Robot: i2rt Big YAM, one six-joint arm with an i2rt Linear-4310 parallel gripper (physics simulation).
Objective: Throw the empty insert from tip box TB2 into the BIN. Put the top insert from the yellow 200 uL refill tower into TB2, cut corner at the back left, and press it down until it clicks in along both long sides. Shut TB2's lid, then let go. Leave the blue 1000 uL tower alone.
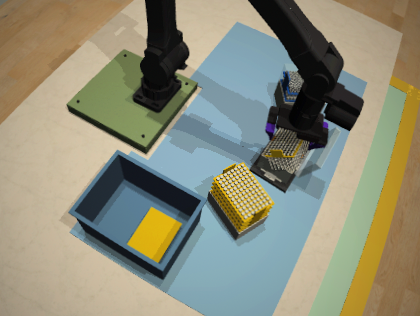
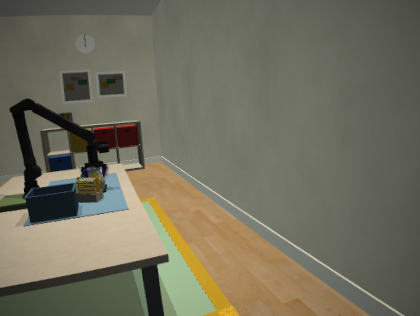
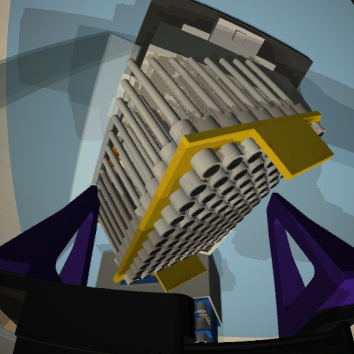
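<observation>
Tip box TB2 [image 1: 284, 185] [image 3: 288, 57] stands open on the blue mat, its clear lid [image 1: 329, 145] swung out to the right. A yellow insert full of grey tips [image 1: 284, 142] [image 3: 225, 182] sits in it tilted and high, with the tip shafts showing under its front edge. My gripper [image 1: 294, 136] [image 3: 184, 197] [image 2: 93, 170] is open just above it. Its purple fingers stand on either side of the insert, clear of its long sides. The yellow 200 uL tower [image 1: 241, 197] [image 2: 88, 186] stands in front of TB2. The empty yellow insert [image 1: 153, 233] lies in the BIN [image 1: 93, 194] [image 2: 64, 200].
The blue 1000 uL tower [image 1: 293, 84] [image 3: 205, 316] stands close behind TB2, partly hidden by the arm. The arm's green base plate [image 1: 99, 100] is at the back left. The blue mat [image 1: 240, 266] runs to the table's front edge.
</observation>
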